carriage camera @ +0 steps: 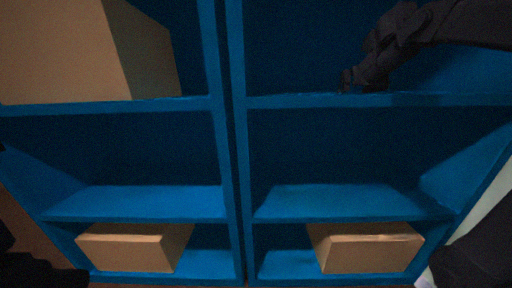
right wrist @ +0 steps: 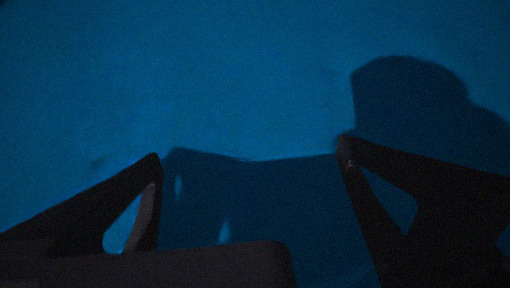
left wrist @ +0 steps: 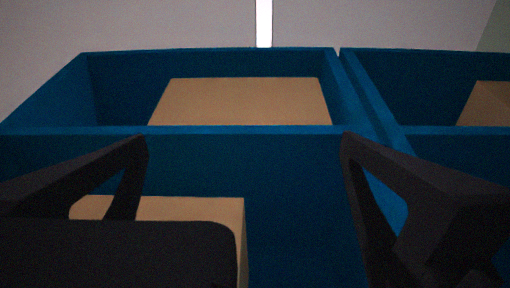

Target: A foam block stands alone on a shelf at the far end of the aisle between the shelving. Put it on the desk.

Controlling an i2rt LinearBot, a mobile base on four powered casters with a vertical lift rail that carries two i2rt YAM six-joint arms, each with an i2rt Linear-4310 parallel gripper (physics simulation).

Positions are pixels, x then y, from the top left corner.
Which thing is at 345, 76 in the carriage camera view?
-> My right gripper.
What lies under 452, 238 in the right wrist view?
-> My right gripper.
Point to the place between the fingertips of my left gripper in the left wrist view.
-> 243, 143
